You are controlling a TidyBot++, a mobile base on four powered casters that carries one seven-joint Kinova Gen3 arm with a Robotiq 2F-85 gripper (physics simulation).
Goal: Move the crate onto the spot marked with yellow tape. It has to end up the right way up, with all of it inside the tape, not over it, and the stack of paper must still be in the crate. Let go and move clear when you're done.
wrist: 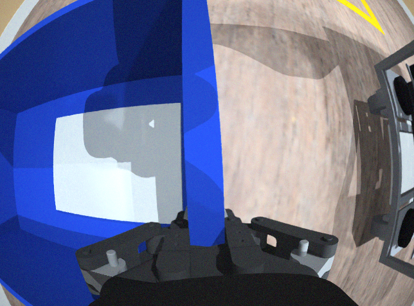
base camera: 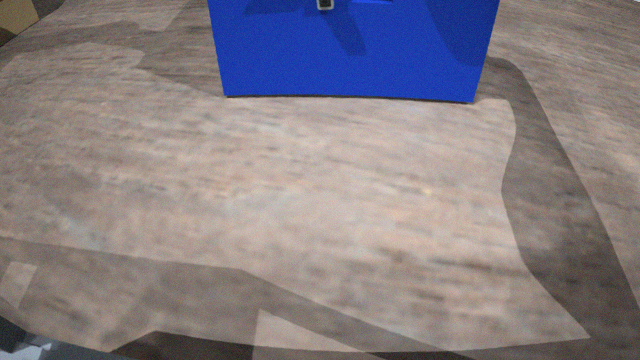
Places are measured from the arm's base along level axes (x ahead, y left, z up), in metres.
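Where they show: gripper, fingertip midpoint: (base camera: 326, 5).
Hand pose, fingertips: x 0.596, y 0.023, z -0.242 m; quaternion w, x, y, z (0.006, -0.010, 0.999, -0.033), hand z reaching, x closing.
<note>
After its pixels a point has its place.
The blue crate (base camera: 350, 60) {x 0.587, y -0.013, z -0.326 m} (wrist: 204, 150) stands upright at the top middle of the base camera view; its upper part is cut off there. The white stack of paper (wrist: 105, 185) lies flat inside the crate in the wrist view. My gripper (wrist: 204, 214) is shut on the crate's near wall, one finger inside and one outside. A fingertip also shows against the wall at the top edge of the base camera view. A corner of the yellow tape (wrist: 372, 20) shows at the top right of the wrist view; the rest of the marked spot is out of view.
The wood-grained floor (base camera: 300, 200) {x 0.384, y 0.042, z -0.397 m} (wrist: 280, 125) shows between the crate and my base. Part of my grey base frame (wrist: 395, 165) is at the right of the wrist view. A tan surface (base camera: 17, 17) {x 1.025, y 1.030, z -0.351 m} shows at the top left of the base camera view. Shadows cross the floor.
</note>
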